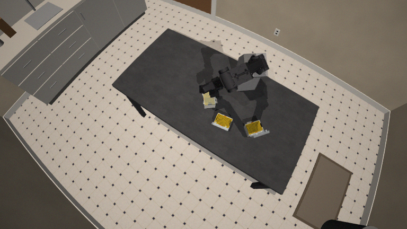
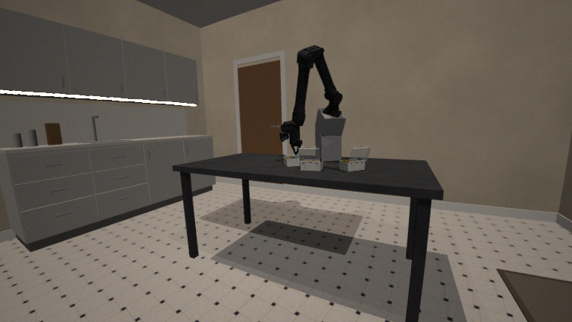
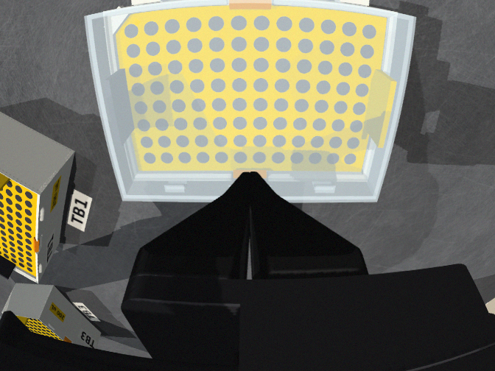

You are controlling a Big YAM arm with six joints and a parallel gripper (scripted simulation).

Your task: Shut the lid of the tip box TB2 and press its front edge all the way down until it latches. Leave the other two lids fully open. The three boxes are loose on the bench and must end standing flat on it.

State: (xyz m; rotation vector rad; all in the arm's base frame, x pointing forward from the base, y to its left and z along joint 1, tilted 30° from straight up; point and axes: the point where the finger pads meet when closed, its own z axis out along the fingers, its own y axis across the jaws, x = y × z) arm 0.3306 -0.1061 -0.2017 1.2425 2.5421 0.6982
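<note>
My hand is 2 cm short of the lid, 2 cm to the left of it and 2 cm above it. From my hand the other things lie so: tip box: 3 cm ahead, 40 cm to the left, 2 cm below.
</note>
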